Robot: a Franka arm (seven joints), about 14 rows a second.
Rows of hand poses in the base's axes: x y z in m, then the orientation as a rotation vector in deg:
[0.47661, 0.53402, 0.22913, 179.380, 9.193, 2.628]
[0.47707, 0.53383, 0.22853, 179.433, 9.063, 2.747]
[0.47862, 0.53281, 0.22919, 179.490, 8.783, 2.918]
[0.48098, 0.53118, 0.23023, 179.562, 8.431, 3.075]
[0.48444, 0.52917, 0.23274, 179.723, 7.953, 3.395]
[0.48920, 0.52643, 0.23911, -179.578, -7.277, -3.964]
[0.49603, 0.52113, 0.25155, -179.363, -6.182, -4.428]
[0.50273, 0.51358, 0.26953, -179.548, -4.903, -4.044]
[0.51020, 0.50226, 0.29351, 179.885, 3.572, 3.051]
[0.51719, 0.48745, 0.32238, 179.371, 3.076, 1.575]
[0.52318, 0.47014, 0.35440, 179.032, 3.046, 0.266]
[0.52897, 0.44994, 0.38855, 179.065, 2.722, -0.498]
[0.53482, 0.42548, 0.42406, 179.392, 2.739, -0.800]
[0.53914, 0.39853, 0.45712, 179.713, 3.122, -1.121]
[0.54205, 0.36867, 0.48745, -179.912, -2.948, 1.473]
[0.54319, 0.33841, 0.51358, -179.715, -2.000, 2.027]
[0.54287, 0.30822, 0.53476, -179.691, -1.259, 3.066]
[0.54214, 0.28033, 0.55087, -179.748, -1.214, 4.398]
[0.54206, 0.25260, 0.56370, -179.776, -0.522, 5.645]
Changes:
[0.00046, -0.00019, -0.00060, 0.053, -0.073, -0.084]
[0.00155, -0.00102, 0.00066, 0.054, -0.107, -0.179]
[0.00236, -0.00163, 0.00104, 0.066, -0.097, -0.225]
[0.00346, -0.00201, 0.00251, 0.159, -0.196, -0.306]
[0.00476, -0.00274, 0.00637, 0.324, -0.351, -0.420]
[0.00683, -0.00530, 0.01244, 0.272, -0.288, -0.688]
[0.00670, -0.00755, 0.01798, -0.125, 0.246, -0.821]
[0.00747, -0.01132, 0.02398, -0.391, 0.629, -0.860]
[0.00699, -0.01481, 0.02887, -0.555, 0.926, -0.320]
[0.00599, -0.01731, 0.03202, -0.360, 0.830, -0.023]
[0.00579, -0.02020, 0.03415, 0.020, 0.488, -0.212]
[0.00585, -0.02446, 0.03551, 0.325, 0.197, 0.005]
[0.00432, -0.02695, 0.03306, 0.327, 0.210, 0.239]
[0.00291, -0.02986, 0.03033, 0.310, 0.229, -0.115]
[0.00114, -0.03026, 0.02613, 0.194, 0.358, -0.604]
[-0.00032, -0.03019, 0.02118, 0.003, 0.664, -0.471]
[-0.00073, -0.02789, 0.01611, -0.091, 0.848, -0.025]
[-0.00008, -0.02773, 0.01283, -0.076, 0.794, -0.438]

